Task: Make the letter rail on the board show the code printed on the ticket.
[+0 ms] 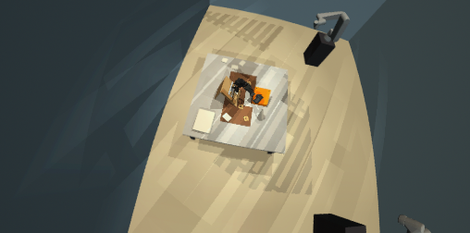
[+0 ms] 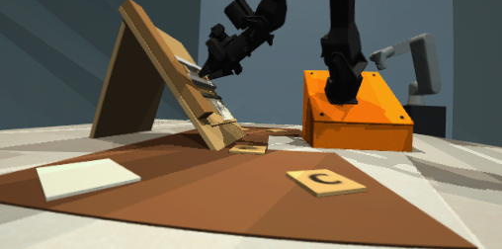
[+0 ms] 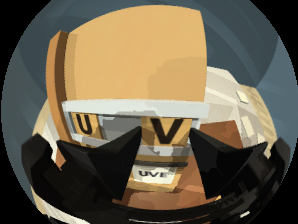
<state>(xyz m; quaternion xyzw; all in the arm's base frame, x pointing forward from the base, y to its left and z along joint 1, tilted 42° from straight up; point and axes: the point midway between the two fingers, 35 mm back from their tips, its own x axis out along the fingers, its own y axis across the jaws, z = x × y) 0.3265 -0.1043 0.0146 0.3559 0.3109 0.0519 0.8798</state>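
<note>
My gripper tip is 1 cm short of the u tile and 11 cm to the right of it. The rest, counted from my gripper tip: tan tile marked v (right at my gripper tip); then brown mat (15 cm behind, 6 cm to the left, 16 cm below); then e tile (9 cm behind, 16 cm to the right, 16 cm below).
</note>
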